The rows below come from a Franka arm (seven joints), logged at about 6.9 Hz.
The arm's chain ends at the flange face. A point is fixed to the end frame.
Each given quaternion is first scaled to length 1.
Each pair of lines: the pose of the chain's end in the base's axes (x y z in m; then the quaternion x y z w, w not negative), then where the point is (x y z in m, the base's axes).
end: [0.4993, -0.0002, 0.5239, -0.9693, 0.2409, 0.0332, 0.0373]
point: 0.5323 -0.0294 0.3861
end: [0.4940, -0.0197, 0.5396, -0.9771, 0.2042, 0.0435, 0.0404]
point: 0.5269 -0.0446 0.4010
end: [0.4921, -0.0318, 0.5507, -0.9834, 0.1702, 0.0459, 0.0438]
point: 0.5266 -0.0530 0.4118
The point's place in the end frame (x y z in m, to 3 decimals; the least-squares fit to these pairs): 0.054 0.018 0.133
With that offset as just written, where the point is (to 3 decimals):
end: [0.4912, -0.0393, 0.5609, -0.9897, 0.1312, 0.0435, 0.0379]
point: 0.528 -0.059 0.422
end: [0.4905, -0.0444, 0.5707, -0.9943, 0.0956, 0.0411, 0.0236]
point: 0.530 -0.065 0.433
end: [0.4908, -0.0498, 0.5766, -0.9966, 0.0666, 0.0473, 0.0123]
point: 0.529 -0.071 0.439
